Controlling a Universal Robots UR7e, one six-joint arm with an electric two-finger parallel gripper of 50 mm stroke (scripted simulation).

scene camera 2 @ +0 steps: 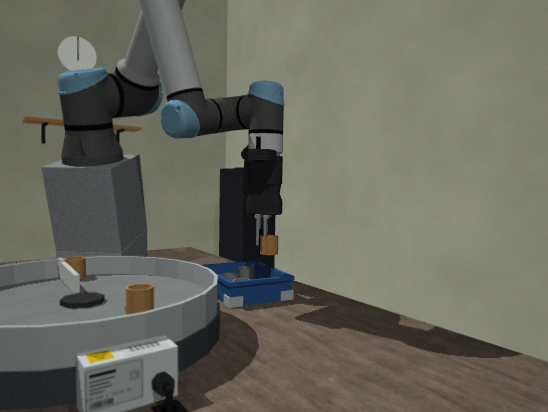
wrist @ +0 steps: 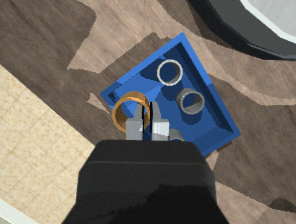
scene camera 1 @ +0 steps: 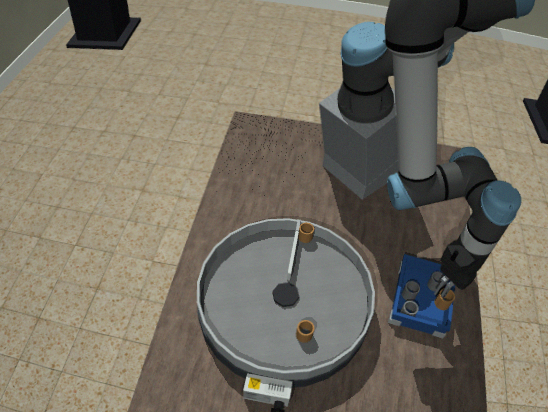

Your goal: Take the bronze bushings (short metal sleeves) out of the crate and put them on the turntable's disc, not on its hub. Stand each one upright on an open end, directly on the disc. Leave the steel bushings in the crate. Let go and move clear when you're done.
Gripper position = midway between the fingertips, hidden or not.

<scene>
In view: my gripper (scene camera 2: pixel 261 244), a bronze bushing (scene camera 2: pixel 139 297) and a blue crate (scene camera 2: pixel 269 284).
My gripper shows as well in the wrist view (wrist: pixel 147 110) and in scene camera 1 (scene camera 1: pixel 439 294). The blue crate also shows in the wrist view (wrist: pixel 212 127).
</scene>
